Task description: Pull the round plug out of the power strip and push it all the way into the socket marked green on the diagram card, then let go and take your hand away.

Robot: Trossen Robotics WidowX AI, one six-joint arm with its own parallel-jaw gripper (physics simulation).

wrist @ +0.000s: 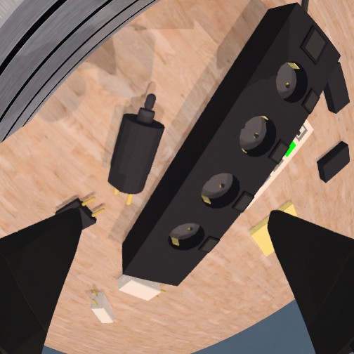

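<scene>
The round plug [136,152], a thick black cylinder with two brass pins and a cable stub, lies on its side on the wooden table, left of the black power strip [200,150], out of any socket. The strip runs diagonally and its four round sockets are empty; the socket [289,82] nearest the large switch [315,44] is at the upper right. The diagram card [265,187] is partly hidden behind the strip; its green square [291,149] shows beside the icon square at the card's upper end. My gripper [176,220] is open and empty, its fingers spread across the lower view.
A small black two-pin plug [86,218] shows behind my left fingertip. White plugs [102,308] [139,288] lie near the strip's lower end. A yellow block [263,238] is by my right fingertip. Black blocks [334,161] [337,90] lie at right. A grey ridged metal object [55,45] fills the upper left.
</scene>
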